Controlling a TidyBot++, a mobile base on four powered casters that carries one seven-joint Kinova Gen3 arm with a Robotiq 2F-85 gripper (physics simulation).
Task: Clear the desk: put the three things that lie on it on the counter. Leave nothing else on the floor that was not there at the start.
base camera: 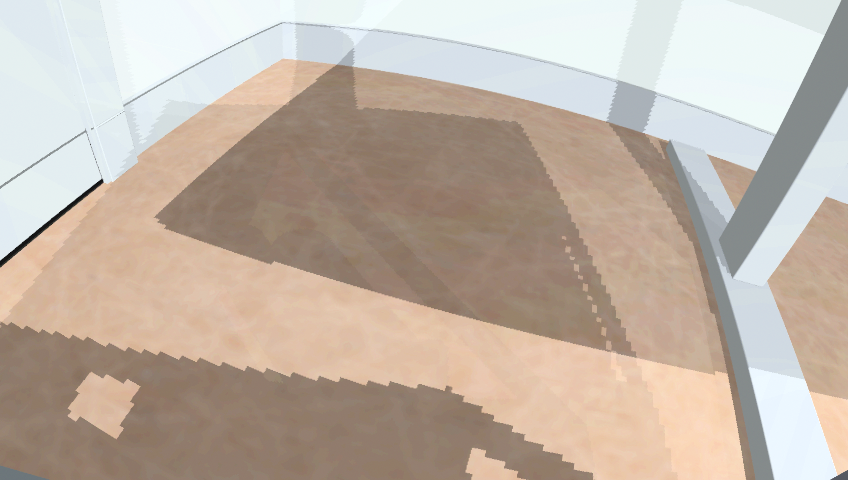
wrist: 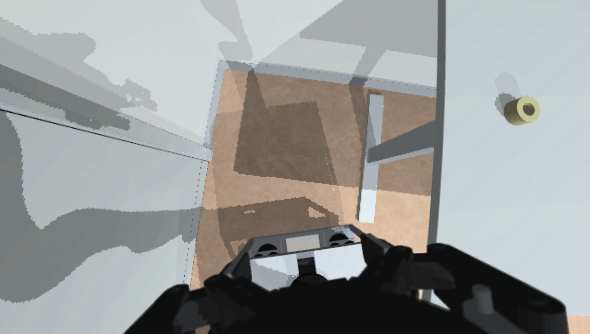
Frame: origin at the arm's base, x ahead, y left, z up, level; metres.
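Where they show: gripper, fingertip midpoint: (wrist: 306,256).
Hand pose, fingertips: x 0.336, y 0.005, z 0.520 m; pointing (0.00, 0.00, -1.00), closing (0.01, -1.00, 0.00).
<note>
After its pixels a point has its place.
The white desk (wrist: 505,210) @(z 0.324, x 0.284, y -0.380 m) fills the right side of the wrist view, with its near edge running from top to bottom. A small yellow hollow cylinder (wrist: 513,114) @(z 0.340, x 0.460, y -0.419 m) stands on it, towards the upper right of the view. My gripper (wrist: 306,256) @(z 0.520, x 0.336, y 0.005 m) is open, with nothing between its fingers. It shows at the bottom of the wrist view, left of the desk's edge and apart from the cylinder. The other things from the desk and the counter cannot be made out in these views.
The desk's foot bar (base camera: 779,410) (wrist: 369,195) lies on the floor (base camera: 196,285) @(z -0.397, x 0.397, y 0.215 m) (wrist: 290,187) @(z -0.396, x 0.367, y 0.025 m), and its slanting leg (base camera: 803,154) @(z -0.195, x 0.446, y -0.403 m) (wrist: 407,141) @(z 0.003, x 0.478, y -0.411 m) rises on the right. White walls with skirting (base camera: 476,68) @(z -0.354, x 0.971, y -0.113 m) (wrist: 300,72) @(z -0.338, x 0.970, y -0.113 m) bound the floor at the back and left.
</note>
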